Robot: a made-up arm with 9 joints. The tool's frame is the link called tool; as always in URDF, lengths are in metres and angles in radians.
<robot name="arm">
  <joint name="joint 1" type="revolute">
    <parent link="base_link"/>
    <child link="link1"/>
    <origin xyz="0 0 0.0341" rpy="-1.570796 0 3.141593"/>
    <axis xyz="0 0 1"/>
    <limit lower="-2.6" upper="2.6"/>
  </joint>
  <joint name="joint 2" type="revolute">
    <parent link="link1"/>
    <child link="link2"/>
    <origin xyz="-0.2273 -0.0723 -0.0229" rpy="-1.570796 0 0"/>
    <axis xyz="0 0 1"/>
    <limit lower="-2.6" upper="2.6"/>
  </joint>
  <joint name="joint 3" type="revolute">
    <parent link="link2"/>
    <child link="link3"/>
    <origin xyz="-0.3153 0.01 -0.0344" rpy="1.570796 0 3.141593"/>
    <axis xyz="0 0 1"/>
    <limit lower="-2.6" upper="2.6"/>
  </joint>
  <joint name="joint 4" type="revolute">
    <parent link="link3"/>
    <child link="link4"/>
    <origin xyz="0.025 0.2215 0.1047" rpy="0 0 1.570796"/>
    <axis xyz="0 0 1"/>
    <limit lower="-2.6" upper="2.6"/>
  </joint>
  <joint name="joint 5" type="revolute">
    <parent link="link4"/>
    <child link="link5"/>
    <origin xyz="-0.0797 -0.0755 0.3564" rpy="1.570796 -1.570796 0"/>
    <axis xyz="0 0 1"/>
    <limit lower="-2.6" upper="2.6"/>
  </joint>
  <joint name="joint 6" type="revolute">
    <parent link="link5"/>
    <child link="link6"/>
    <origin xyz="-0.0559 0.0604 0.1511" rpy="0 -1.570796 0"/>
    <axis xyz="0 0 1"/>
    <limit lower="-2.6" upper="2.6"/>
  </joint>
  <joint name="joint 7" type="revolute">
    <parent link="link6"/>
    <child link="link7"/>
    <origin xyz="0.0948 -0.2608 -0.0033" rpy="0 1.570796 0"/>
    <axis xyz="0 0 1"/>
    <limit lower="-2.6" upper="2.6"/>
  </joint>
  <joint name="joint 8" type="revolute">
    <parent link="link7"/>
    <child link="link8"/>
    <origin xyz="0.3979 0.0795 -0.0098" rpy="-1.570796 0 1.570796"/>
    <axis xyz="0 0 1"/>
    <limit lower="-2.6" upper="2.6"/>
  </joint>
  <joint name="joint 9" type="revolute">
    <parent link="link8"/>
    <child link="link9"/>
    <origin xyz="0.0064 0.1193 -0.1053" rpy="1.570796 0 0"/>
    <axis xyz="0 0 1"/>
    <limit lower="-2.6" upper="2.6"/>
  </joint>
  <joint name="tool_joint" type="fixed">
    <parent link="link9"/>
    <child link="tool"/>
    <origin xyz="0.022 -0.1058 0.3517" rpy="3.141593 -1.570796 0"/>
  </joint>
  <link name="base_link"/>
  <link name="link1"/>
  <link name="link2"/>
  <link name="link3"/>
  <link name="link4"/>
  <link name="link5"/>
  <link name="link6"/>
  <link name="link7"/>
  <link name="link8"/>
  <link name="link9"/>
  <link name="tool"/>
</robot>
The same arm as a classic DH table. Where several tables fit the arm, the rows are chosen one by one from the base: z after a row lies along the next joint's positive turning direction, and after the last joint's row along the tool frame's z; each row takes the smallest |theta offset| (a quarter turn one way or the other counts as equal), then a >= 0, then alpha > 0; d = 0 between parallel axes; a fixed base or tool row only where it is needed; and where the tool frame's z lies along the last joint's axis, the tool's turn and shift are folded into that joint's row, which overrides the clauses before.
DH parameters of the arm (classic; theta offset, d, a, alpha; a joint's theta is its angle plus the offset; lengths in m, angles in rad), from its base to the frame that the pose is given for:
base (fixed): 0 0.0341 0 1.5708
joint 1: 0 -0.0229 0.2273 1.5708
joint 2: 0 -0.1067 0.3153 1.5708
joint 3: 1.4584 0 0.2229 0
joint 4: 0.1124 0.4711 -0.0797 1.5708
joint 5: 0 0.2266 -0.0604 1.5708
joint 6: 0 0.0526 0.2608 -1.5708
joint 7: 0 0.085 -0.0795 1.5708
joint 8: 0 -0.5032 -0.0064 -1.5708
joint 9: 1.5708 0.2324 0.1058 -1.5708
tool (fixed): -1.5708 0.022 0 0
Joint limits (rad, base to tool): -2.6..2.6 -2.6..2.6 -2.6..2.6 -2.6..2.6 -2.6..2.6 -2.6..2.6 -2.6..2.6 -2.6..2.6 -2.6..2.6

